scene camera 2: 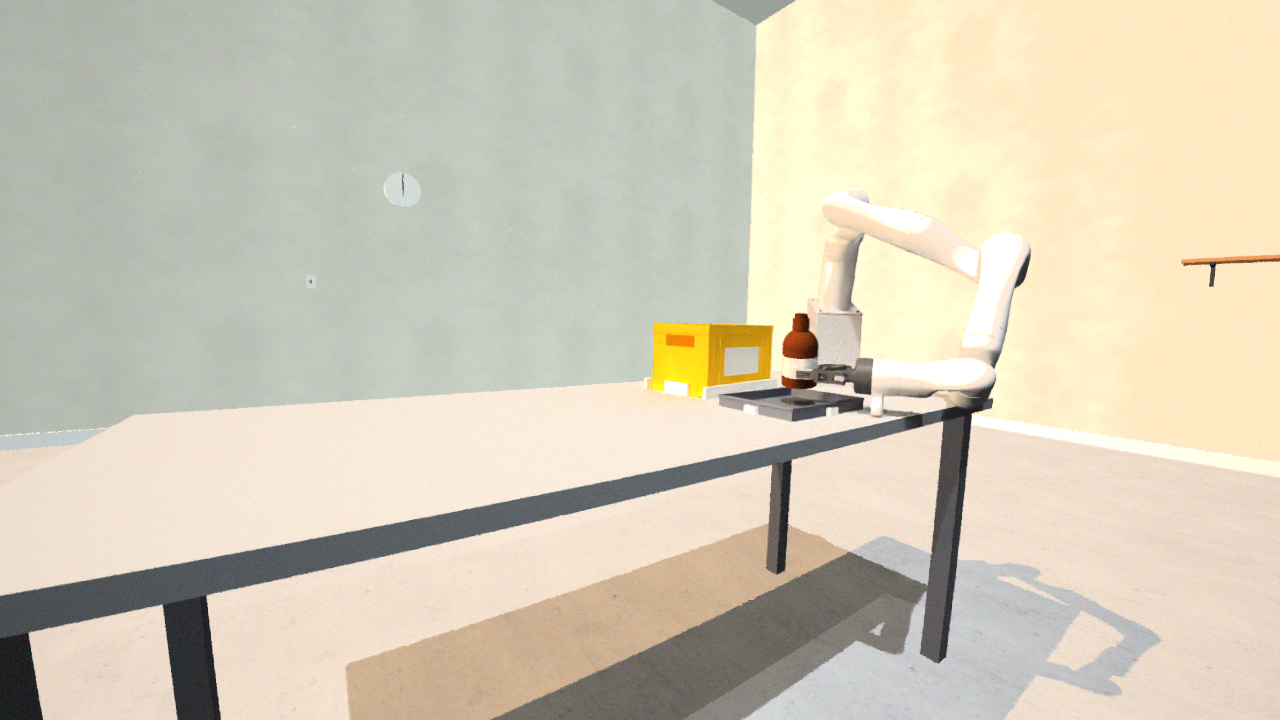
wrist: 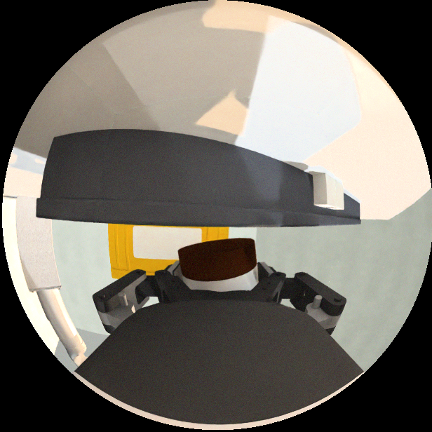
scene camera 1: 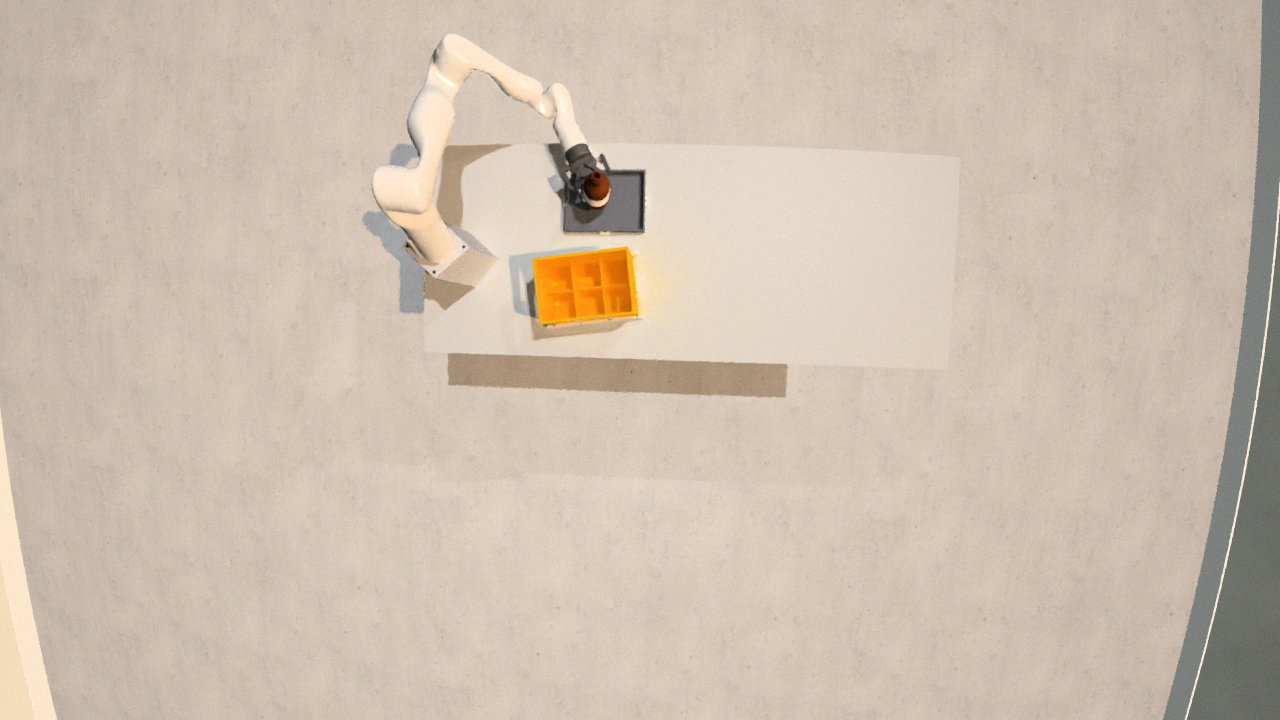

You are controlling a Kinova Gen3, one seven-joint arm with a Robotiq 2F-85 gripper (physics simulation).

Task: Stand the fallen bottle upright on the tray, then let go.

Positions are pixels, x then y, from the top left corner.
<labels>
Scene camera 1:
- my gripper: 597, 195
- brown bottle: 596, 186
</labels>
